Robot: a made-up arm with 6 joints.
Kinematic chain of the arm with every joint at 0, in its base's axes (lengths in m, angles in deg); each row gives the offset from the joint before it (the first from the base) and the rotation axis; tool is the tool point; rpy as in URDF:
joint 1: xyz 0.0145 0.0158 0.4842 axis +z
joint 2: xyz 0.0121 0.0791 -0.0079 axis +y
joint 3: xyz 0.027 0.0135 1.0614 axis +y
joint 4: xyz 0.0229 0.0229 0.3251 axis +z
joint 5: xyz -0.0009 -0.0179 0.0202 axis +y
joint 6: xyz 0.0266 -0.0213 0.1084 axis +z
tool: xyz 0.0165 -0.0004 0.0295 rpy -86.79 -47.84 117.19
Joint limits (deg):
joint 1: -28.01..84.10
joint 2: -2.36..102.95
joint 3: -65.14..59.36
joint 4: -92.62..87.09
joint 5: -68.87..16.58
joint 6: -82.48..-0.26
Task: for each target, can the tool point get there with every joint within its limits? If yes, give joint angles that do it. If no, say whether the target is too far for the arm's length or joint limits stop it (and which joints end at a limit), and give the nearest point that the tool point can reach.
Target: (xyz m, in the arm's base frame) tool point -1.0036 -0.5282 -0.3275
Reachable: no: joint limits stop it (at a limit: joint 1, joint 2, joint 3, joint 5) | nearest point -0.0284 1.1081 -0.2635 | short by 1.906 m
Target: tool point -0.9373 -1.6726 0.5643
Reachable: no: too far | nearest point -0.2133 -0.3882 1.6088 | short by 1.807 m
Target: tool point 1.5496 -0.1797 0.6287
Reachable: yes | joints -10.40 86.17 -5.16 -27.92 -28.23 -58.02
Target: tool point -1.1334 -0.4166 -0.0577
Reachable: no: joint limits stop it (at a limit: joint 2, joint 3, joint 5, joint 6) | nearest point -0.4110 -0.1445 1.5997 | short by 1.828 m
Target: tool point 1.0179 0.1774 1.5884
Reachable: yes | joints 8.61 34.83 15.25 71.32 -54.06 -67.02
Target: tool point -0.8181 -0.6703 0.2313
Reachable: no: joint limits stop it (at a limit: joint 2, joint 3, joint 5, joint 6) | nearest point -0.3364 -0.2733 1.5996 | short by 1.504 m
